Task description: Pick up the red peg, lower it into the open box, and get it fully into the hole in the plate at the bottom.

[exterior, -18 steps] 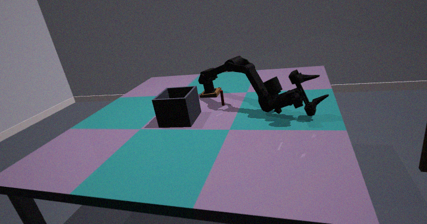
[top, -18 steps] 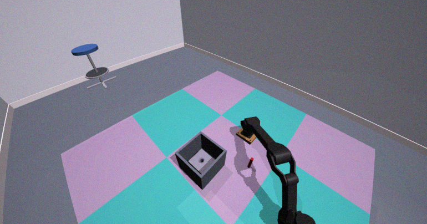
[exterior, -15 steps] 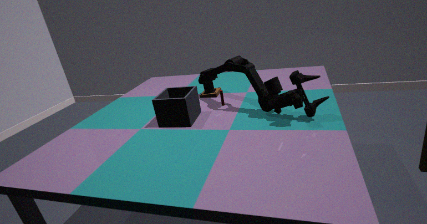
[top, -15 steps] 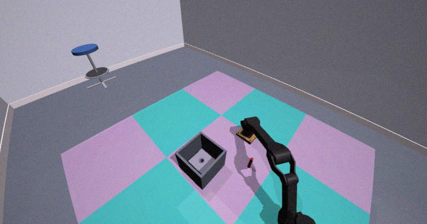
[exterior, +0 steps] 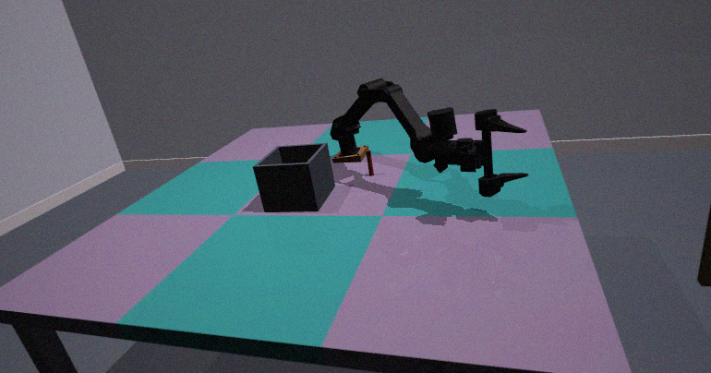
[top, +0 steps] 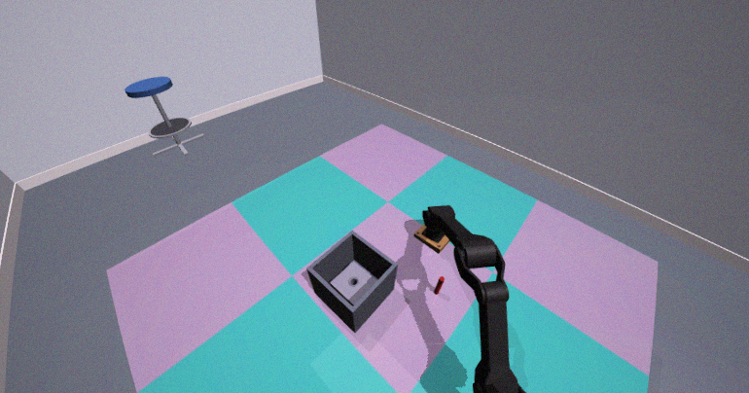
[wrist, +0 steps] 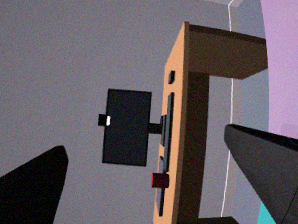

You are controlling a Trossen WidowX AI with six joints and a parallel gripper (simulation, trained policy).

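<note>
My gripper tip is 41 cm to the left of the red peg, 30 cm past it and 12 cm above it. Also, from my gripper tip: grey plate 59 cm to the right, 15 cm behind, 11 cm below.
</note>
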